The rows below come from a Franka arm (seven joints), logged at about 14 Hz.
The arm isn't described. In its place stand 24 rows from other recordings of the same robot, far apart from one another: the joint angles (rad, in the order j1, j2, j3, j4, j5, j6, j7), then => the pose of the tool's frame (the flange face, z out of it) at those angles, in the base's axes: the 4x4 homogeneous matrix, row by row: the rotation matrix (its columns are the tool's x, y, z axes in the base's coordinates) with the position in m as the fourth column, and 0 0 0 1 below.
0.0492, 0.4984, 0.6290, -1.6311, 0.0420, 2.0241, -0.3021 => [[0.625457 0.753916 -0.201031 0.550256], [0.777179 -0.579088 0.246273 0.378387], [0.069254 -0.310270 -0.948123 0.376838], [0 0 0 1]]
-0.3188, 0.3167, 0.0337, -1.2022, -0.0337, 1.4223, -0.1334 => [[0.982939 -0.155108 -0.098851 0.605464], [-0.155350 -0.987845 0.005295 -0.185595], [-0.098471 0.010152 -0.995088 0.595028], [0 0 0 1]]
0.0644, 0.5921, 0.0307, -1.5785, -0.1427, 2.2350, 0.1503 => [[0.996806 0.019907 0.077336 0.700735], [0.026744 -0.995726 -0.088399 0.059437], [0.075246 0.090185 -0.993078 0.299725], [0 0 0 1]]
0.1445, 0.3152, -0.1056, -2.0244, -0.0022, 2.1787, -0.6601 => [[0.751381 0.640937 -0.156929 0.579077], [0.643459 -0.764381 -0.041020 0.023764], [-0.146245 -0.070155 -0.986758 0.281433], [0 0 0 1]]
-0.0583, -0.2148, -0.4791, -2.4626, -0.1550, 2.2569, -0.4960 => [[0.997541 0.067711 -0.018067 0.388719], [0.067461 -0.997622 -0.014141 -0.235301], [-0.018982 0.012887 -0.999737 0.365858], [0 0 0 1]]
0.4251, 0.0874, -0.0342, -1.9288, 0.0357, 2.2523, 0.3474 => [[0.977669 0.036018 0.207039 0.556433], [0.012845 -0.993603 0.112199 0.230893], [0.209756 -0.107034 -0.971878 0.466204], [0 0 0 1]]
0.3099, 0.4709, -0.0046, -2.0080, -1.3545, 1.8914, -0.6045 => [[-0.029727 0.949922 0.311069 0.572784], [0.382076 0.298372 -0.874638 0.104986], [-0.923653 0.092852 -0.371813 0.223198], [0 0 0 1]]
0.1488, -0.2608, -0.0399, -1.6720, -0.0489, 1.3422, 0.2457 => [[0.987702 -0.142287 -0.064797 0.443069], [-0.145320 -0.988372 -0.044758 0.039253], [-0.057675 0.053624 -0.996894 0.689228], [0 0 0 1]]
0.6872, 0.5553, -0.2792, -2.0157, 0.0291, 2.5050, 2.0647 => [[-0.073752 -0.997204 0.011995 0.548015], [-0.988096 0.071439 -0.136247 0.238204], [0.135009 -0.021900 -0.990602 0.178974], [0 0 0 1]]
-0.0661, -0.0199, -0.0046, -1.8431, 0.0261, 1.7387, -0.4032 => [[0.944201 0.318928 -0.082281 0.546093], [0.322332 -0.946096 0.031713 -0.036315], [-0.067732 -0.056465 -0.996104 0.520553], [0 0 0 1]]
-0.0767, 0.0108, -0.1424, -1.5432, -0.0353, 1.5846, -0.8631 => [[0.799803 0.599861 0.021958 0.545577], [0.600210 -0.798707 -0.042611 -0.124835], [-0.008023 0.047260 -0.998850 0.632903], [0 0 0 1]]
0.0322, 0.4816, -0.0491, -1.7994, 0.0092, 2.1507, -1.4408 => [[0.145687 0.980808 -0.129578 0.637767], [0.988801 -0.148642 -0.013382 -0.008278], [-0.032386 -0.126177 -0.991479 0.269831], [0 0 0 1]]
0.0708, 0.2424, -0.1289, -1.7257, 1.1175, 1.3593, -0.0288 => [[0.885398 -0.345567 -0.310891 0.584837], [0.139756 -0.439978 0.887067 0.083304], [-0.443327 -0.828856 -0.341261 0.470784], [0 0 0 1]]
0.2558, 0.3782, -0.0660, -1.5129, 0.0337, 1.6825, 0.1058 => [[0.975643 0.080245 -0.204162 0.634378], [0.075621 -0.996674 -0.030364 0.130687], [-0.205920 0.014186 -0.978466 0.431129], [0 0 0 1]]
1.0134, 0.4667, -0.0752, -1.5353, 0.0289, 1.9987, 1.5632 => [[0.808575 -0.588373 0.004925 0.398724], [-0.588345 -0.808587 -0.006022 0.559205], [0.007525 0.001972 -0.999970 0.385960], [0 0 0 1]]
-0.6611, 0.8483, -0.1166, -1.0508, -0.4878, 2.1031, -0.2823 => [[0.970180 -0.192967 -0.146679 0.571549], [-0.241445 -0.822663 -0.514713 -0.547577], [-0.021345 0.534779 -0.844722 0.357177], [0 0 0 1]]
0.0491, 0.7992, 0.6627, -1.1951, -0.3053, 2.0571, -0.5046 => [[0.420410 0.904518 0.071440 0.672998], [0.869766 -0.424173 0.252158 0.357362], [0.258384 -0.043874 -0.965045 0.388508], [0 0 0 1]]
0.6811, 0.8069, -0.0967, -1.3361, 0.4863, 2.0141, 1.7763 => [[0.125361 -0.956520 -0.263350 0.584555], [-0.947989 -0.193770 0.252529 0.438102], [-0.292578 0.217996 -0.931062 0.241765], [0 0 0 1]]
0.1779, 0.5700, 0.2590, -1.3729, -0.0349, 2.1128, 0.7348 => [[0.940071 -0.315685 0.128876 0.679279], [-0.334519 -0.927070 0.169232 0.271454], [0.066053 -0.202201 -0.977114 0.411423], [0 0 0 1]]
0.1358, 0.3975, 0.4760, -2.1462, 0.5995, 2.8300, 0.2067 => [[0.977631 -0.171149 0.122253 0.505123], [-0.209110 -0.853380 0.477510 0.311716], [0.022603 -0.492393 -0.870080 0.258567], [0 0 0 1]]
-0.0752, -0.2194, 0.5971, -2.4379, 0.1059, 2.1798, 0.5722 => [[0.990717 -0.127884 -0.046112 0.391477], [-0.130783 -0.989174 -0.066567 0.228528], [-0.037100 0.071979 -0.996716 0.365827], [0 0 0 1]]
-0.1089, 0.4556, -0.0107, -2.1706, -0.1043, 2.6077, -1.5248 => [[0.073530 0.997033 -0.022777 0.556329], [0.995668 -0.074695 -0.055376 -0.064740], [-0.056913 -0.018607 -0.998206 0.178348], [0 0 0 1]]
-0.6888, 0.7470, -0.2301, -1.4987, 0.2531, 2.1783, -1.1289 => [[0.993093 0.116466 0.014235 0.458419], [0.115367 -0.991357 0.062467 -0.541375], [0.021387 -0.060393 -0.997946 0.230737], [0 0 0 1]]
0.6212, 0.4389, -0.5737, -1.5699, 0.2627, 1.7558, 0.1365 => [[0.974406 -0.137140 -0.178118 0.641063], [-0.137059 -0.990480 0.012819 0.100463], [-0.178180 0.011922 -0.983926 0.406613], [0 0 0 1]]
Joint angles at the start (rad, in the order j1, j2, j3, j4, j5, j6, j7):
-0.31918, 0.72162, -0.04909, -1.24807, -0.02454, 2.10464, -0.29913
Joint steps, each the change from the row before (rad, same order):
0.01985, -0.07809, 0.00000, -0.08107, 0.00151, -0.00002, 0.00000
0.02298, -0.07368, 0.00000, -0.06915, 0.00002, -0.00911, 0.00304
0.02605, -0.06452, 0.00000, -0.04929, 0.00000, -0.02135, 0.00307
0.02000, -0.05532, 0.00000, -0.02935, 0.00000, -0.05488, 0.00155
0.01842, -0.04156, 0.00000, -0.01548, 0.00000, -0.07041, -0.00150
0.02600, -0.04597, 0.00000, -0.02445, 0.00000, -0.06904, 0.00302
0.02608, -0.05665, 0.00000, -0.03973, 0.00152, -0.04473, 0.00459
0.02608, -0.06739, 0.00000, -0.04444, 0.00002, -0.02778, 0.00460
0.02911, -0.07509, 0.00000, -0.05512, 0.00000, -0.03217, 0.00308
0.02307, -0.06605, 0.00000, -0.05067, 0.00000, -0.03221, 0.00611
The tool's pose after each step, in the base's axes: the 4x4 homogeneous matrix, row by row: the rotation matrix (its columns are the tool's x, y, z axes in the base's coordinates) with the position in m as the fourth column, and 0 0 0 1 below. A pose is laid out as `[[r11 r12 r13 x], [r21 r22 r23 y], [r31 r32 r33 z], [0 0 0 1]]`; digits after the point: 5 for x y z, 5 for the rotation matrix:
[[0.99359 -0.03187 0.10845 0.70039], [-0.02210 -0.99568 -0.09014 -0.24673], [0.11085 0.08716 -0.99001 0.36799], [0 0 0 1]]
[[0.99418 -0.01409 0.10685 0.69054], [-0.00513 -0.99648 -0.08372 -0.22673], [0.10765 0.08269 -0.99074 0.38750], [0 0 0 1]]
[[0.99458 0.00701 0.10372 0.68225], [0.01505 -0.99692 -0.07699 -0.20540], [0.10286 0.07814 -0.99162 0.40774], [0 0 0 1]]
[[0.99666 0.02432 0.07791 0.67191], [0.02947 -0.99741 -0.06555 -0.18853], [0.07611 0.06763 -0.99480 0.42701], [0 0 0 1]]
[[0.99839 0.04349 0.03654 0.66191], [0.04535 -0.99763 -0.05183 -0.17332], [0.03420 0.05340 -0.99799 0.44150], [0 0 0 1]]
[[0.99783 0.06527 -0.00809 0.65034], [0.06491 -0.99715 -0.03848 -0.15310], [-0.01058 0.03787 -0.99923 0.45455], [0 0 0 1]]
[[0.99583 0.08478 -0.03362 0.63655], [0.08381 -0.99605 -0.02923 -0.13314], [-0.03596 0.02629 -0.99901 0.46900], [0 0 0 1]]
[[0.99381 0.10474 -0.03714 0.62104], [0.10381 -0.99425 -0.02618 -0.11391], [-0.03967 0.02216 -0.99897 0.48861], [0 0 0 1]]
[[0.99044 0.12929 -0.04799 0.60124], [0.12836 -0.99148 -0.02193 -0.09323], [-0.05042 0.01556 -0.99861 0.50617], [0 0 0 1]]
[[0.98736 0.14511 -0.06382 0.58164], [0.14425 -0.98938 -0.01776 -0.07734], [-0.06572 0.00833 -0.99780 0.51889], [0 0 0 1]]

